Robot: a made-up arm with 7 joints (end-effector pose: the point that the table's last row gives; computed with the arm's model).
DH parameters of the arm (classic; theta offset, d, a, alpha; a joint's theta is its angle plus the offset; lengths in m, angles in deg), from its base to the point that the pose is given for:
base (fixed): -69.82 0 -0.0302 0
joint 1: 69.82 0.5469 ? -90
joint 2: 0 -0.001 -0.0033 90
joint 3: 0 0.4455 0.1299 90
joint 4: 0 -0.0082 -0.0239 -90
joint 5: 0 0.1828 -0.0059 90
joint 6: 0 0.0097 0.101 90
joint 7: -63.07 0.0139 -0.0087 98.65
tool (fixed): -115.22 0.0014 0 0
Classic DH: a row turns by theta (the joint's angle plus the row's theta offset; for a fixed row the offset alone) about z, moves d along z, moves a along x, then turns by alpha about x.
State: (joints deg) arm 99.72 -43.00 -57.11 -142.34 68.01 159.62 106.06
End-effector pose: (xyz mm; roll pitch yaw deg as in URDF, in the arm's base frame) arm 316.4 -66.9 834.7 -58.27 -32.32 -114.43
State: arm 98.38 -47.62 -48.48 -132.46 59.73 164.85 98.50
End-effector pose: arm 314.5 -90.8 902.8 -38.11 -13.73 -125.33
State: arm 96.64 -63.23 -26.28 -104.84 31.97 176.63 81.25
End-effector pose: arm 226.8 -277.4 1029.1 -16.05 47.25 -149.52
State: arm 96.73 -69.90 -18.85 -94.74 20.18 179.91 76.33
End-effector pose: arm 178.0 -378.7 1018.8 -33.20 65.40 -179.34
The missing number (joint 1, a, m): -0.0206
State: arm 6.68 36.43 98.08 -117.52 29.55 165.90 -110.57
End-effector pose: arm 184.5 436.3 903.6 176.38 -32.58 -18.48
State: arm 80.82 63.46 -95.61 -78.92 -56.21 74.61 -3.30
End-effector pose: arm 439.4 371.8 840.8 -132.32 1.87 76.72
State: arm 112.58 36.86 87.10 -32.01 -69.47 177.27 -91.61
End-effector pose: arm -284.1 229.5 1135.2 -103.18 12.49 -27.16
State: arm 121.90 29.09 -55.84 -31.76 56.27 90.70 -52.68
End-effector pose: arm -55.5 531.5 1076.2 146.16 -45.16 -14.20
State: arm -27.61 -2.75 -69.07 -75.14 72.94 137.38 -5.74
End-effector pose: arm -159.5 -312.3 1087.8 90.34 27.42 132.44
